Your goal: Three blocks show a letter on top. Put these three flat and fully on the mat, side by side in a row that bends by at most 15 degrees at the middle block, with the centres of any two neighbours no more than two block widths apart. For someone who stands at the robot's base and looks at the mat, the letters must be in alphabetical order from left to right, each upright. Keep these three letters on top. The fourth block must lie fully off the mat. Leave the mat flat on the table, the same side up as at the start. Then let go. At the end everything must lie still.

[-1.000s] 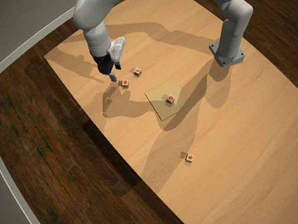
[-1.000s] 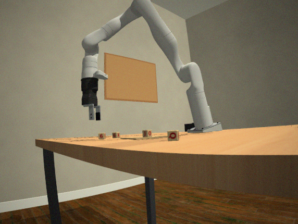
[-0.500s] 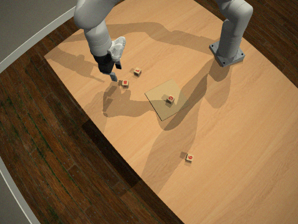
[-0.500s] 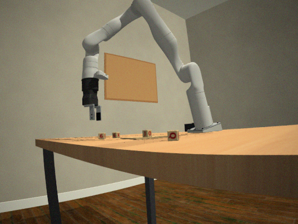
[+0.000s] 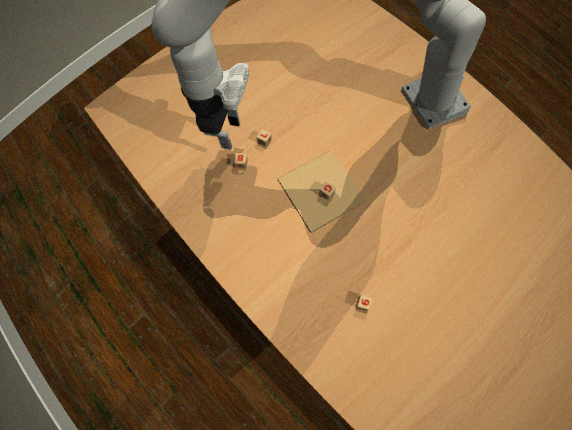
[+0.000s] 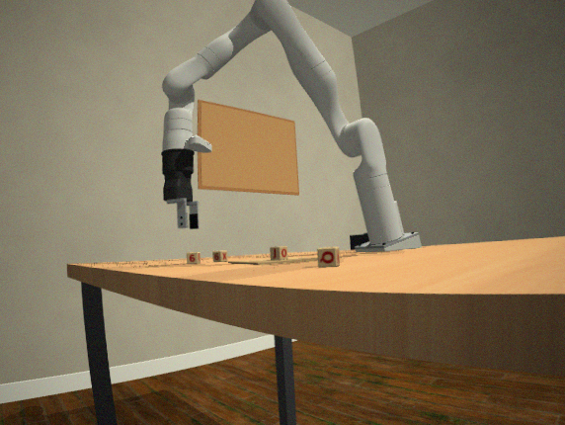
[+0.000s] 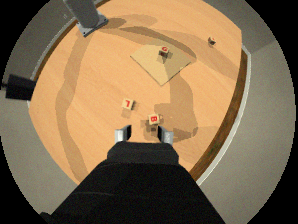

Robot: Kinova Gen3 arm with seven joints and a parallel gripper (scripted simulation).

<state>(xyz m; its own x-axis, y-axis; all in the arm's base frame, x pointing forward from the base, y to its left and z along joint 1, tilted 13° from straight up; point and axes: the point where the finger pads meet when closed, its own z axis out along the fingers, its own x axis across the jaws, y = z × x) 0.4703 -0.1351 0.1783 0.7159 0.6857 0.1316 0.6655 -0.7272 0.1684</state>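
My gripper is now 180 mm to the right of the tan mat, 110 mm past it and 100 mm above it. The rest, counted from my hand: block marked B (80 mm below, 30 mm to the left).
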